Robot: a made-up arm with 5 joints.
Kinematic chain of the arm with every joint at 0, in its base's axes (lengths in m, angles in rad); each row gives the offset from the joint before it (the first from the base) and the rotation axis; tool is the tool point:
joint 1: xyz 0 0 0.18 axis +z
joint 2: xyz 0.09 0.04 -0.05 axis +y
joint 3: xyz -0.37 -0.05 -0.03 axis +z
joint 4: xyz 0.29 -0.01 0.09 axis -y
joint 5: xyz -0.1 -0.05 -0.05 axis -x
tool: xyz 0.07 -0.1 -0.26
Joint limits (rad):
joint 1: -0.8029..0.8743
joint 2: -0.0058..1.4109
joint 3: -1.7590..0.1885
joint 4: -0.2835..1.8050
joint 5: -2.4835..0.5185
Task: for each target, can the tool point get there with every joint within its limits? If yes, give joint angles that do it. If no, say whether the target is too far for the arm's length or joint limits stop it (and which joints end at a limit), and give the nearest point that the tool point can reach.
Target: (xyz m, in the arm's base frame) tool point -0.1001 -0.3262 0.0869
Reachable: yes | joints 0.0903 0.8318 -1.1763 0.4571 -1.0565
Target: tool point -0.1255 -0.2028 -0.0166
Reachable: yes | joints -0.2208 0.4925 -0.9374 0.3150 -1.0112
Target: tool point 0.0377 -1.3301 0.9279
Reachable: no: too far | nearest point 0.0195 -0.6893 0.5791 | short by 0.730 m
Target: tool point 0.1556 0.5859 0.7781
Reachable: no: joint limits stop it (at a limit: joint 2, joint 3, joint 5) | nearest point 0.0703 0.2645 0.3405 | short by 0.550 m
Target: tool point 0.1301 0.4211 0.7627
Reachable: no: joint limits stop it (at a limit: joint 3, joint 5) | nearest point 0.0747 0.2418 0.3524 | short by 0.451 m
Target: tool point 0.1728 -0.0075 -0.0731
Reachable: yes | joints 0.5149 0.4896 -0.2216 0.9223 -0.7101
